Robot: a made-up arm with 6 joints.
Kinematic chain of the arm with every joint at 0, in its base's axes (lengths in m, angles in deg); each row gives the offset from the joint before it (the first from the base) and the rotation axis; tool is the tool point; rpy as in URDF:
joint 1: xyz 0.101 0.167 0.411 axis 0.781 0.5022 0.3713
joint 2: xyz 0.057 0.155 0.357 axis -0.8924 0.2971 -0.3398
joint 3: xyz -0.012 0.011 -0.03 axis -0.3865 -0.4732 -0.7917
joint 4: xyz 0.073 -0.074 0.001 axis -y
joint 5: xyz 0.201 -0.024 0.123 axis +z
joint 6: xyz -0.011 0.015 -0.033 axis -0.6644 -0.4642 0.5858
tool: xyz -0.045 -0.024 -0.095 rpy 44.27 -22.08 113
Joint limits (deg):
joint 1: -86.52..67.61
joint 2: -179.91..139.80
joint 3: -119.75..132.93
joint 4: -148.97..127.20
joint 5: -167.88..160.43
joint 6: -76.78..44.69
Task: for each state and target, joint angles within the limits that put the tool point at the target. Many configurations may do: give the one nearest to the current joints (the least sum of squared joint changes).
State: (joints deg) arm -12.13 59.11 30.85 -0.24 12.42 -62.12
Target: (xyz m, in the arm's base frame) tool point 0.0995 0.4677 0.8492
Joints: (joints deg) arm -30.50 48.26 55.56 -4.66 34.19 -46.58
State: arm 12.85 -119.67 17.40 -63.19 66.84 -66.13
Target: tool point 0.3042 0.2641 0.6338
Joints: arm 8.87 -97.33 52.77 -53.09 66.45 -70.74
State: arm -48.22 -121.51 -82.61 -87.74 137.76 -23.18
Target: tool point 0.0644 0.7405 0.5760
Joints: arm -29.61 -116.26 -86.11 -98.61 136.85 -16.43
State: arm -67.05 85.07 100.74 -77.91 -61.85 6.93
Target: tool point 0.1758 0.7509 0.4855
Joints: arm -71.06 118.90 102.57 -52.52 -60.23 2.79
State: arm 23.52 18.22 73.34 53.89 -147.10 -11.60
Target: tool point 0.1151 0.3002 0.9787
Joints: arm 1.10 -5.86 77.38 63.46 -132.07 20.34
